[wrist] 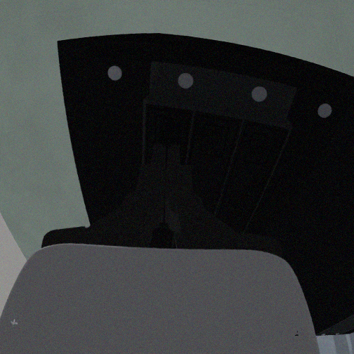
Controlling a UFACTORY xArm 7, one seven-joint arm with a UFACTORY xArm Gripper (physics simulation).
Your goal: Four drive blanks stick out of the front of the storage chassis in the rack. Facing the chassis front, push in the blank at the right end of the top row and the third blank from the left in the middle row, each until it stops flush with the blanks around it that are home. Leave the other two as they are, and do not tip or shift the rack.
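The rack (90,120) shows as a large, almost black shape across the wrist view, with several round grey spots near its upper edge. A slightly lighter dark block (220,90), which looks like part of the storage chassis, stands out at its upper middle, with thin lines running down below it. The separate drive blanks cannot be made out in the dark, nor how far any sticks out. My gripper (166,162) is shut and empty. Its tips overlap the area between the two leftmost thin lines, below the lighter block. Whether they touch anything cannot be told.
A grey-green surface (30,125) lies beyond the rack at the left and top. A pale surface (7,265) shows at the left edge. The grey rounded housing (160,300) of my own arm covers the bottom. A bluish-grey patch (335,345) shows at the bottom right.
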